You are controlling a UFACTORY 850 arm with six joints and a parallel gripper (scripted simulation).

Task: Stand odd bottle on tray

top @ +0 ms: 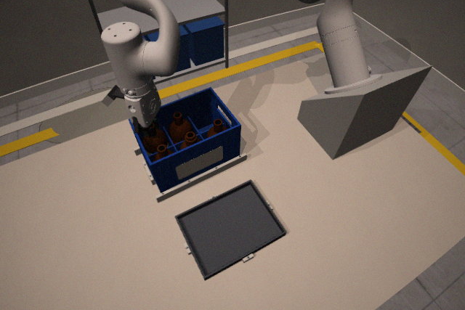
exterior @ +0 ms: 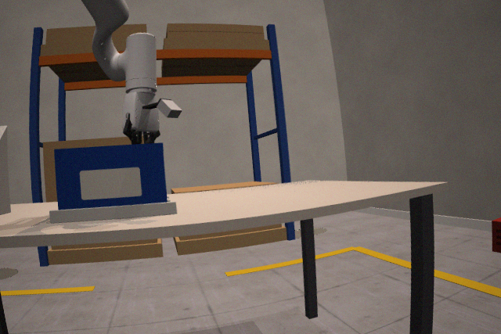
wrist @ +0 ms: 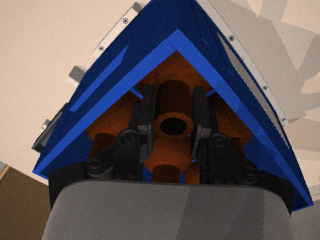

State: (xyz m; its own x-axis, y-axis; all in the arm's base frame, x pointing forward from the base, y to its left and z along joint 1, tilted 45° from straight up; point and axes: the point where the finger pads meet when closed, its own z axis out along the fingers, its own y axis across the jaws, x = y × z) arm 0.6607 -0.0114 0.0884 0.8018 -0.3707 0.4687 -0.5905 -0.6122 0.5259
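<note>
The crate lies 9 cm behind my hand, 3 cm to the left of it and 7 cm below it. The rest, counted from my hand: brown bottle 10 cm behind, 8 cm to the left, 7 cm below; then dark grey tray 13 cm behind, 31 cm to the left, 15 cm below.
</note>
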